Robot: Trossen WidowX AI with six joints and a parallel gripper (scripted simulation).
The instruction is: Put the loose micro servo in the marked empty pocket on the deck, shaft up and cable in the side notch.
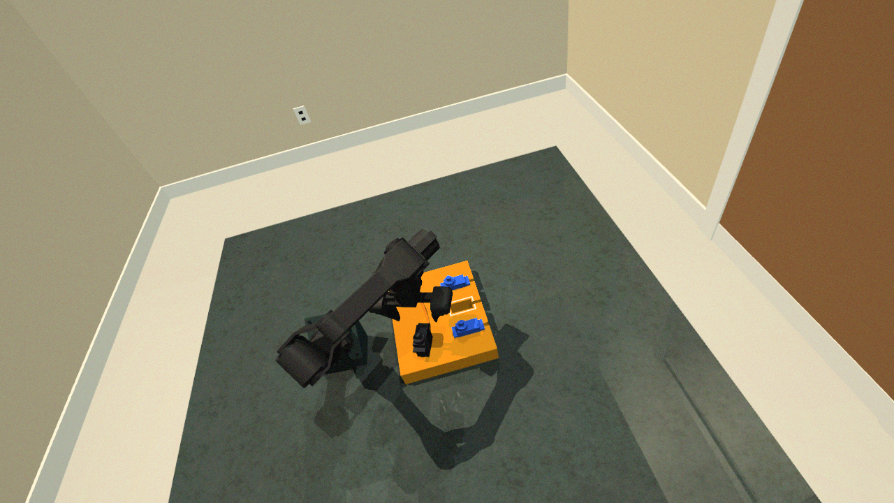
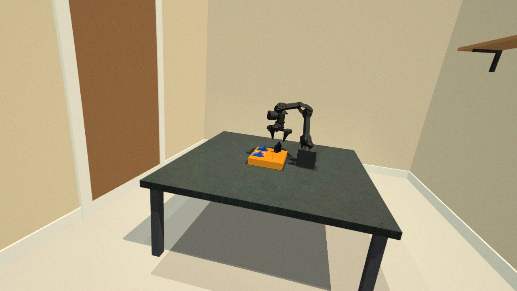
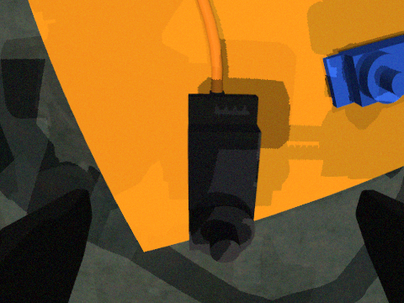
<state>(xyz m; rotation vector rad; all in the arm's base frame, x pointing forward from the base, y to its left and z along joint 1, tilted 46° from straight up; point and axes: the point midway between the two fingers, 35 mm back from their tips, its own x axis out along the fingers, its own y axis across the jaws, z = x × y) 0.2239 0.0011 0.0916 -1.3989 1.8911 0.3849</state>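
Now: gripper tip 120 mm above the orange deck and 70 mm to the right of it.
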